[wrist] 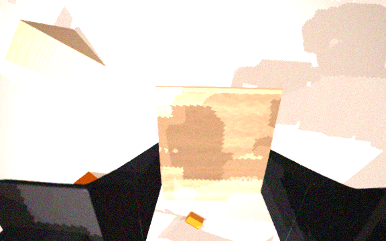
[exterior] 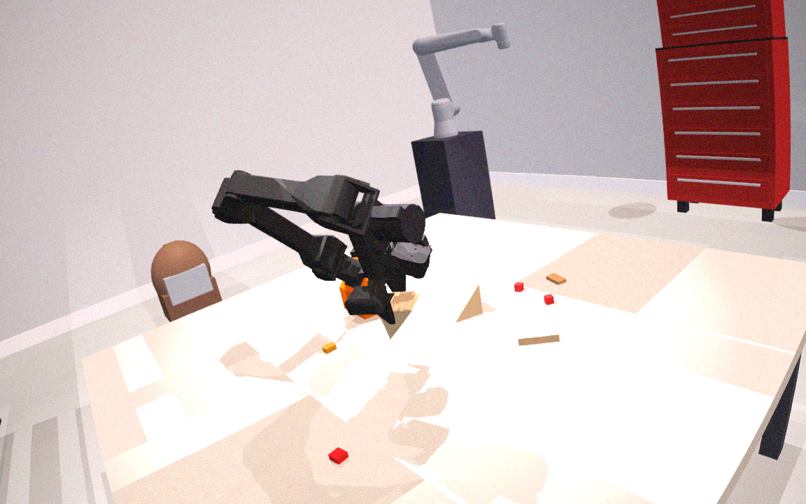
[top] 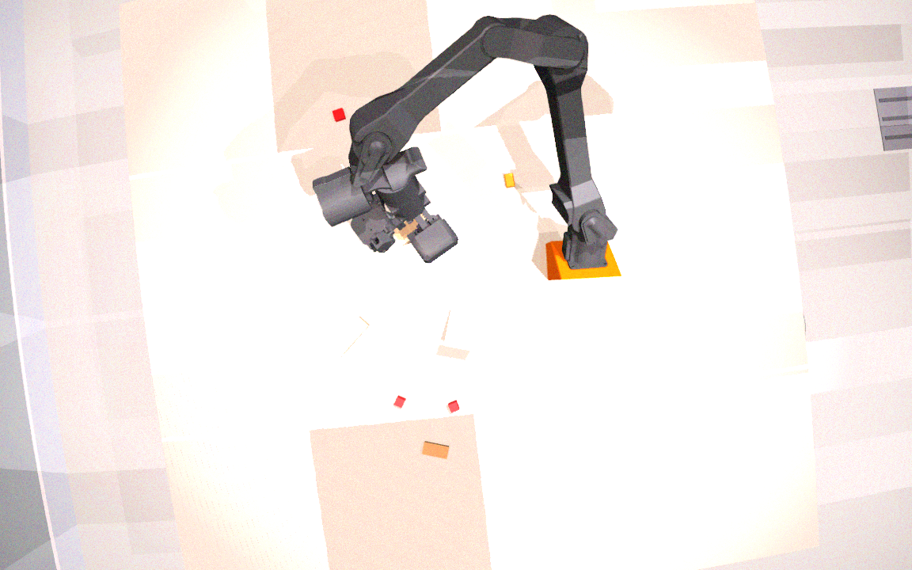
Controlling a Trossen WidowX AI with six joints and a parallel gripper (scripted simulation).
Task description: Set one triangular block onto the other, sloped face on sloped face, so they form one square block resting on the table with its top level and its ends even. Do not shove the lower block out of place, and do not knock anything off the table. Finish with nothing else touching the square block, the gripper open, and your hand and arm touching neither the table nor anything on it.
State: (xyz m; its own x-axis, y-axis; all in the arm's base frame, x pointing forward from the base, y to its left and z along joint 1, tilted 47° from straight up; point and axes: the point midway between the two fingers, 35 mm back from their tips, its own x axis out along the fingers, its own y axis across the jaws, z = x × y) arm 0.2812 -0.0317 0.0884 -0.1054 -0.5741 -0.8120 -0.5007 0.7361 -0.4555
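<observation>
The wooden triangular block lies 21 cm to the left of my gripper tip, 8 cm below it and 5 cm behind it. The rest, counted from my gripper tip: flat wooden plank 19 cm to the left, 15 cm ahead, 9 cm below; then yellow piece 17 cm behind, 9 cm below, 8 cm to the right; then red cube 23 cm to the right, 14 cm ahead, 9 cm below.
</observation>
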